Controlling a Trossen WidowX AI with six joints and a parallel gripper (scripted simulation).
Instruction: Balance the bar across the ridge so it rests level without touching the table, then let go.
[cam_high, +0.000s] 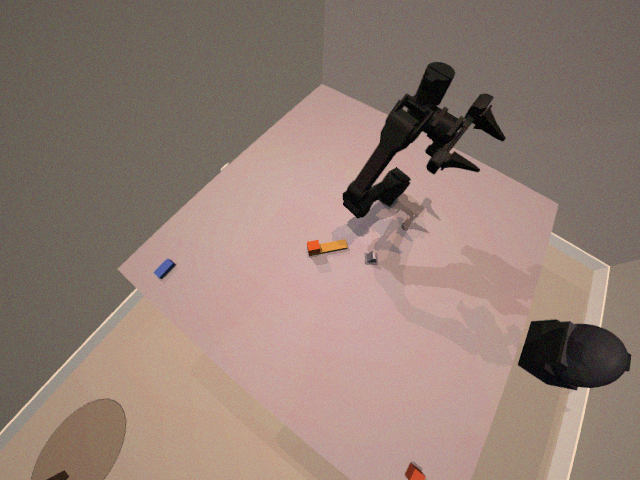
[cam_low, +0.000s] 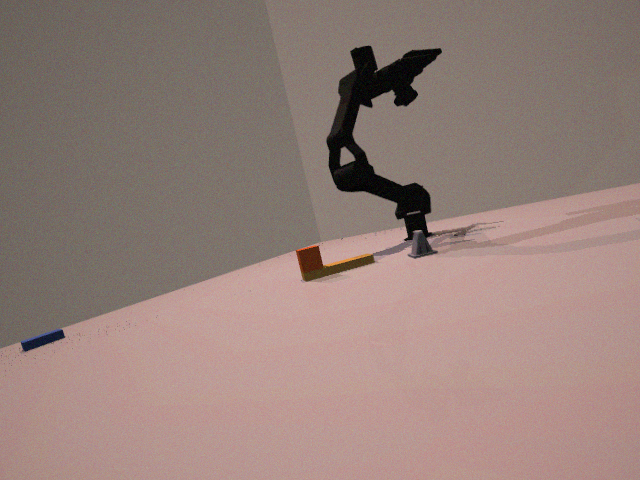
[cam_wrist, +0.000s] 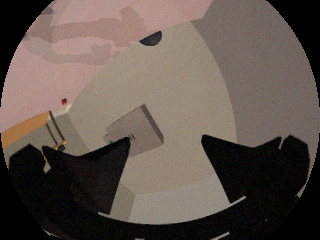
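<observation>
Now: gripper tip 40 cm above the bar, 27 cm short of it and 26 cm to the left of it. The rest, counted from my gripper tip: red block: 66 cm ahead, 41 cm below, 33 cm to the left; blue block: 67 cm to the right, 66 cm ahead, 41 cm below.
</observation>
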